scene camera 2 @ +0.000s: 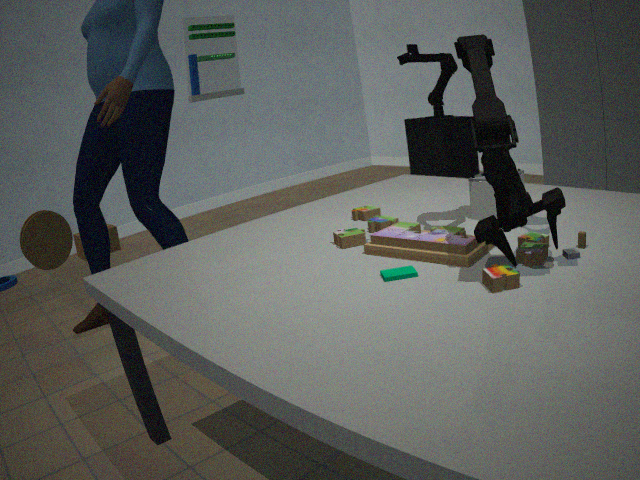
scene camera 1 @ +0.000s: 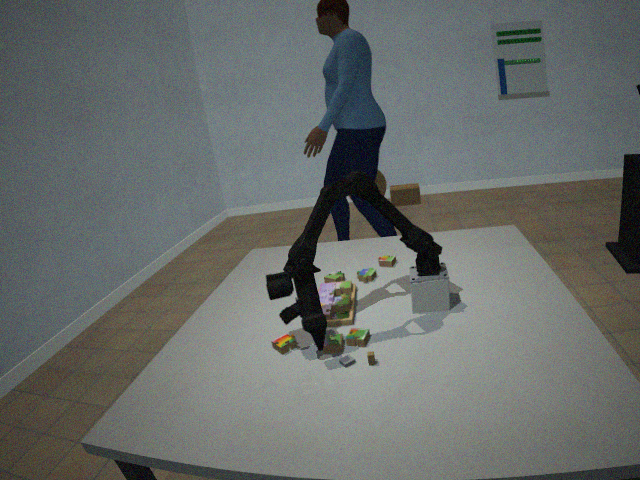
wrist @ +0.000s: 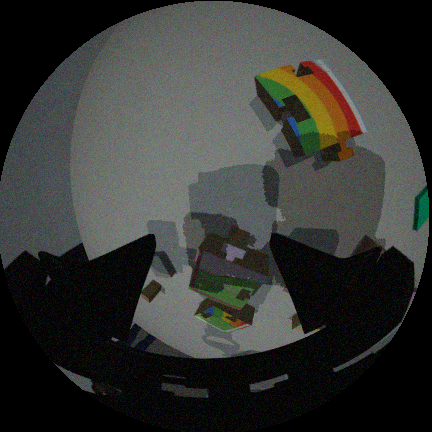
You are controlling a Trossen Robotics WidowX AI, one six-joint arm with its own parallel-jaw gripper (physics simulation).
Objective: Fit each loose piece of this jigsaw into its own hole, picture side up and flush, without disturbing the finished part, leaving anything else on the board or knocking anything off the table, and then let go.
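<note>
My gripper point(scene camera 1: 321, 347) point(scene camera 2: 536, 256) point(wrist: 213, 239) is wide open, pointing down low over the table. Its fingers stand on either side of a loose lilac-and-green piece point(scene camera 1: 333, 342) point(scene camera 2: 532, 257) point(wrist: 227, 280), with nothing gripped. A green piece with rainbow colours point(scene camera 1: 357, 336) point(wrist: 225, 319) lies close behind it. A rainbow piece point(scene camera 1: 283, 342) point(scene camera 2: 500, 277) point(wrist: 320, 105) lies apart, picture up. The board point(scene camera 1: 343, 322) point(scene camera 2: 408, 254) bears the lilac-and-green finished part point(scene camera 1: 326, 293) point(scene camera 2: 403, 234). Three more loose pieces point(scene camera 1: 386, 260) point(scene camera 1: 366, 273) point(scene camera 1: 334, 276) lie beyond it. The holes are hard to make out.
A grey block point(scene camera 1: 346, 360) point(scene camera 2: 570, 253) and a small wooden block point(scene camera 1: 371, 357) point(scene camera 2: 582, 239) point(wrist: 151, 290) lie near the gripper. A green tile point(scene camera 2: 399, 273) point(wrist: 421, 209) lies beside the board. A person point(scene camera 1: 351, 87) point(scene camera 2: 126, 103) is past the table's far edge.
</note>
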